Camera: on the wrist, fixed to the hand. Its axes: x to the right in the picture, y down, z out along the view.
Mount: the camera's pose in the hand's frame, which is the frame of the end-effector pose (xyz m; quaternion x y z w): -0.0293 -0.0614 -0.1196 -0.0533 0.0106 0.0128 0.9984
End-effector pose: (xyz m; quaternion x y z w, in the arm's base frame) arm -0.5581 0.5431 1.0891 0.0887 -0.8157 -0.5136 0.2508
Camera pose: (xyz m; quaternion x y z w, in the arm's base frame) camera -0.4800 0.4320 1.0670 0.0702 -0.7856 -0.5521 0.2704
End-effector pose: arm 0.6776 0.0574 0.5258 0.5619 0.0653 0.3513 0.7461
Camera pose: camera 0.6246 0.1272 0.4197 0.5183 0.0472 0.3697 0.7697
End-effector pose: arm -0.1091 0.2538 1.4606 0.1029 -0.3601 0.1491 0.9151
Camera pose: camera -0.0330 0.2260 1.3494 0.0478 -0.3591 0.1425 0.9211
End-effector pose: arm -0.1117 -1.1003 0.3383 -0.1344 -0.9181 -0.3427 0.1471
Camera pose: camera -0.0848 -1.2293 0.3778 -0.1501 -0.8951 -0.3906 0.1538
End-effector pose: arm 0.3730 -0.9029 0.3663 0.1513 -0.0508 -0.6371 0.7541
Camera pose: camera 0.3418 -0.8635 0.2382 0.1170 -0.0107 -0.6275 0.7697
